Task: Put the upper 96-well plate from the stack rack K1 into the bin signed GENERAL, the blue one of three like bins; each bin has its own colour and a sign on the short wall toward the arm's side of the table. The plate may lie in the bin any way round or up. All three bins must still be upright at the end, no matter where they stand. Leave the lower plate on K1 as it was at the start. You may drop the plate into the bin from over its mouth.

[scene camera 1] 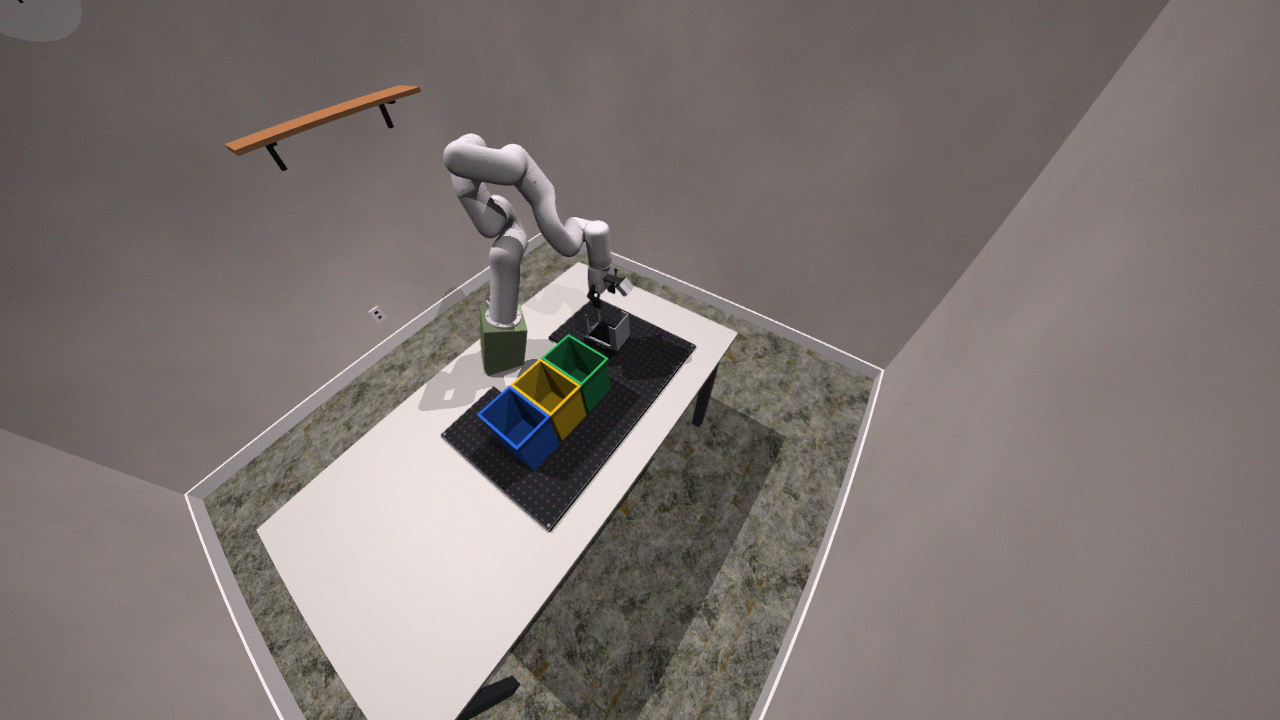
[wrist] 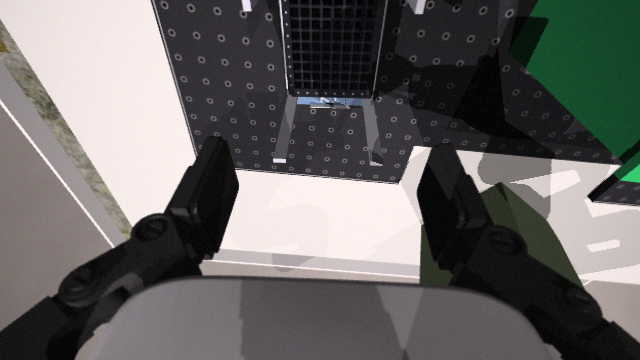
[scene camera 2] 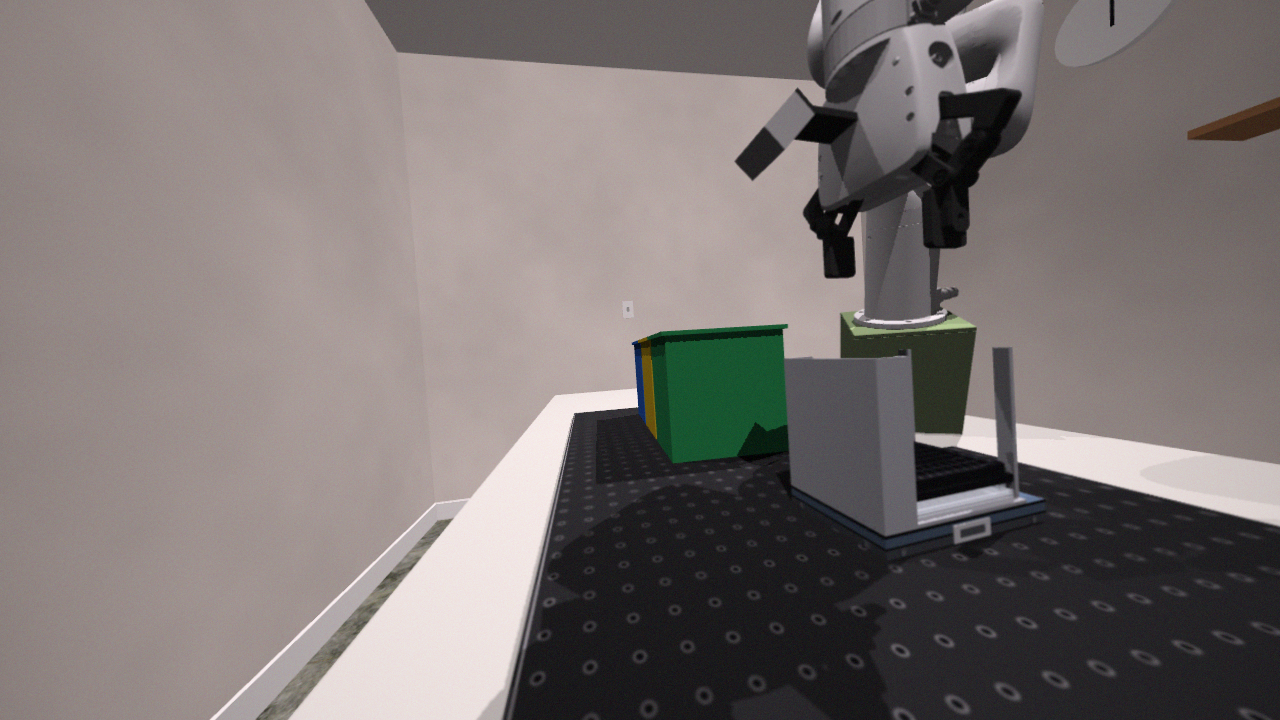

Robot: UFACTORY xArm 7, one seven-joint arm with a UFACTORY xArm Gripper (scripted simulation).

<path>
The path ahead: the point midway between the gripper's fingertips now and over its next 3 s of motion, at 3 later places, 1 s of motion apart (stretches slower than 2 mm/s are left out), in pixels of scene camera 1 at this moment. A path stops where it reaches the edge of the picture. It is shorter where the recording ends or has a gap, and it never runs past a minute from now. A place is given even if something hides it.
The gripper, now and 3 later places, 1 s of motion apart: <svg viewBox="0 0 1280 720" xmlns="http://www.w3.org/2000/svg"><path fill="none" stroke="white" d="M604 300L605 308L606 317L607 326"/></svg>
</path>
